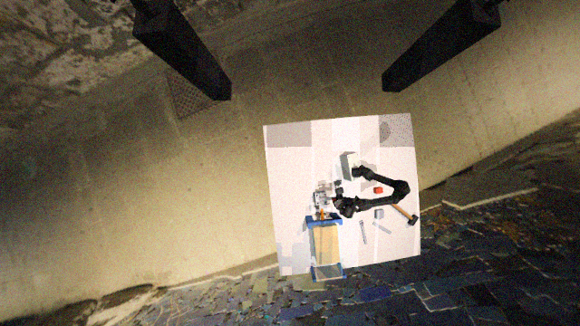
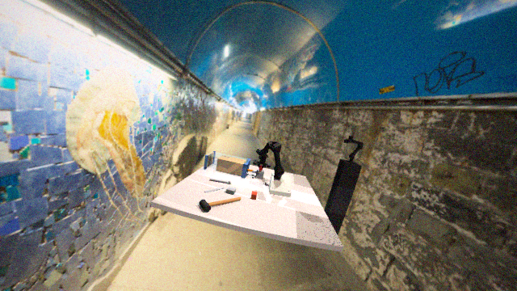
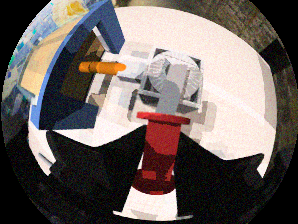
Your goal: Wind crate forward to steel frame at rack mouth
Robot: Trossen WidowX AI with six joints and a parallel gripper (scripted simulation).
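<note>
Now: the winch handle 30 mm below my gripper tip and 20 mm to the right of it. From my gripper tip the other things lie so: hand winch (100 mm to the right, 100 mm below, 10 mm behind); blue steel frame (160 mm ahead, 70 mm to the right, 30 mm below); dark red knob (20 mm to the left).
</note>
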